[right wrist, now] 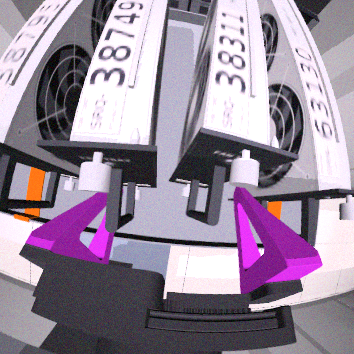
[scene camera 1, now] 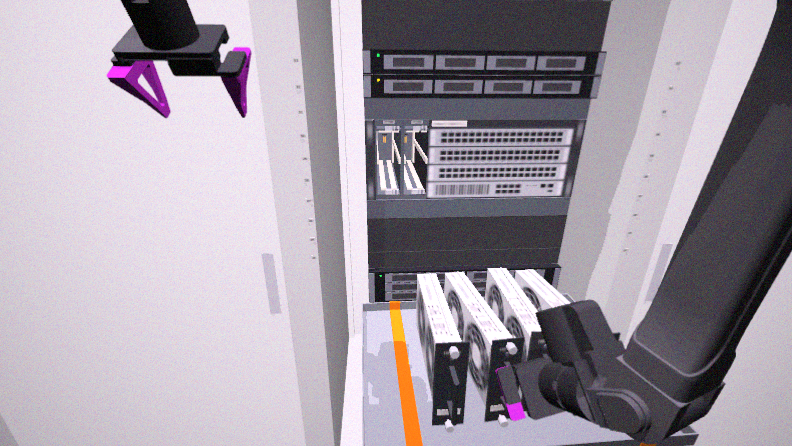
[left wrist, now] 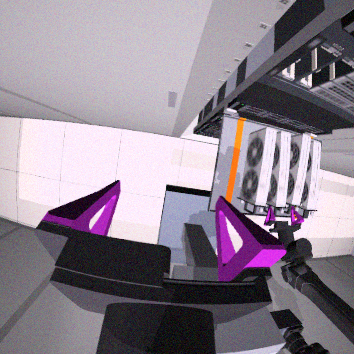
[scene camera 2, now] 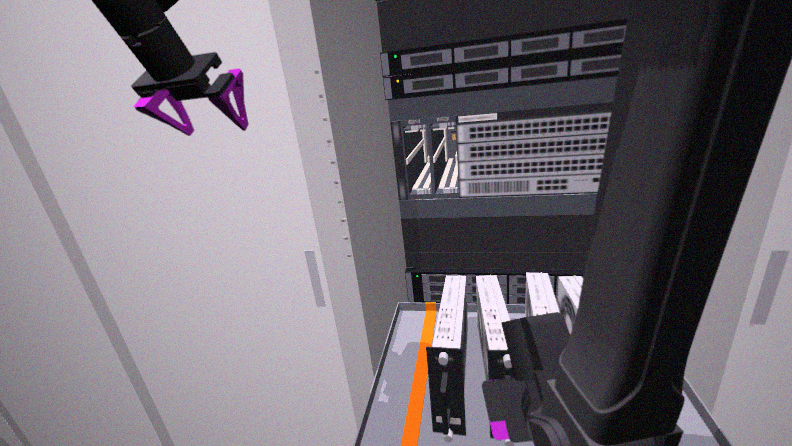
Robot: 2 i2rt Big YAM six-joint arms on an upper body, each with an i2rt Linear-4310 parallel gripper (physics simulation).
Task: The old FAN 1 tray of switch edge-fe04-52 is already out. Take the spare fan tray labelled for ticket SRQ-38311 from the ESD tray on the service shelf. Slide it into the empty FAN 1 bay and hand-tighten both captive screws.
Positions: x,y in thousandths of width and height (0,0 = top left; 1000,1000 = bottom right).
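A server (scene camera 1: 592,80) is there for me to see, and so is a grey cart tray (scene camera 1: 483,907), (right wrist: 453,600). I see my right gripper (scene camera 1: 671,842), (scene camera 2: 681,885), (right wrist: 499,527), (left wrist: 792,581) too. As for my left gripper (scene camera 1: 261,259), (scene camera 2: 276,293), (left wrist: 479,544), it is open and holds nothing.
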